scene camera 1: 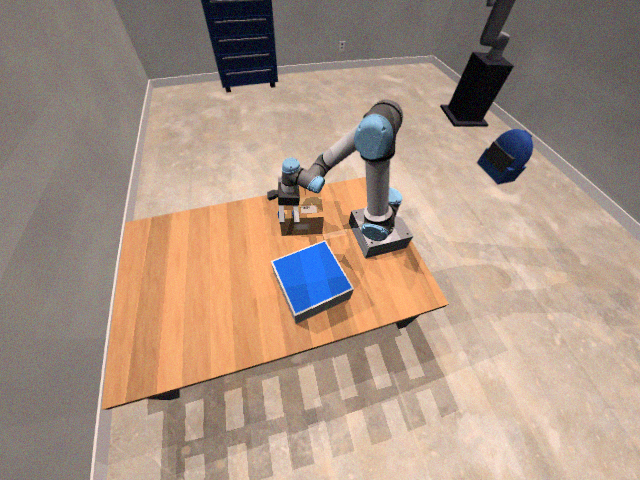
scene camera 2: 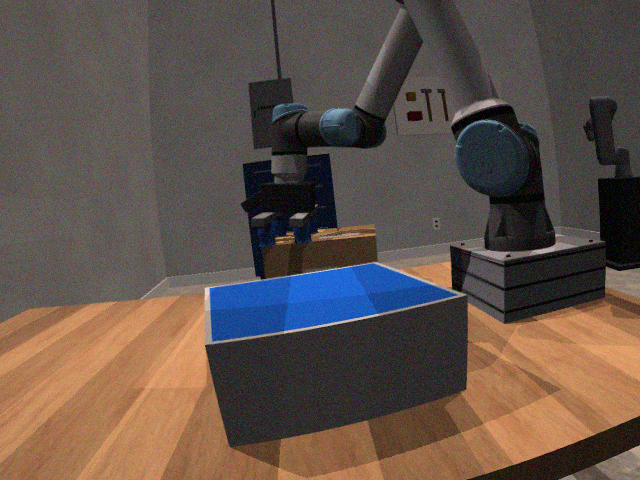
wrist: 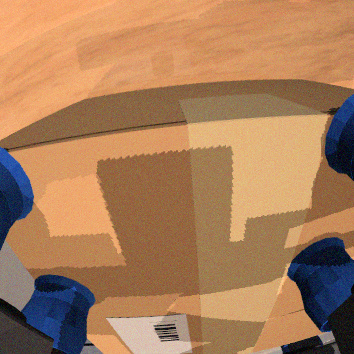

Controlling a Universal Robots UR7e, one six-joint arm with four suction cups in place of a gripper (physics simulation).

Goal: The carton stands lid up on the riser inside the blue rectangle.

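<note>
The brown carton (scene camera 1: pixel 310 225) (scene camera 2: pixel 330 253) (wrist: pixel 150 210) stands on the wooden table behind the riser, its taped top with a white barcode label facing up. My gripper (scene camera 1: pixel 288 212) (scene camera 2: pixel 284 232) (wrist: pixel 185 230) has its four blue suction cups down on the carton's top, toward the left part in scene camera 1. The suction holds the carton, whose underside shows no visible gap to the table in scene camera 1. The grey riser (scene camera 1: pixel 324 304) (scene camera 2: pixel 341 377) stands apart from the carton. The blue rectangle (scene camera 1: pixel 312 276) (scene camera 2: pixel 330 294) covers the riser's top, with a white border and nothing on it.
My arm's grey base block (scene camera 1: pixel 390 246) (scene camera 2: pixel 555 284) stands on the table (scene camera 1: pixel 206 310) (scene camera 2: pixel 103 372), right of the carton and riser. A blue drawer cabinet (scene camera 1: pixel 245 46) stands on the floor by the back wall. A dark pedestal (scene camera 1: pixel 478 87) stands farther right.
</note>
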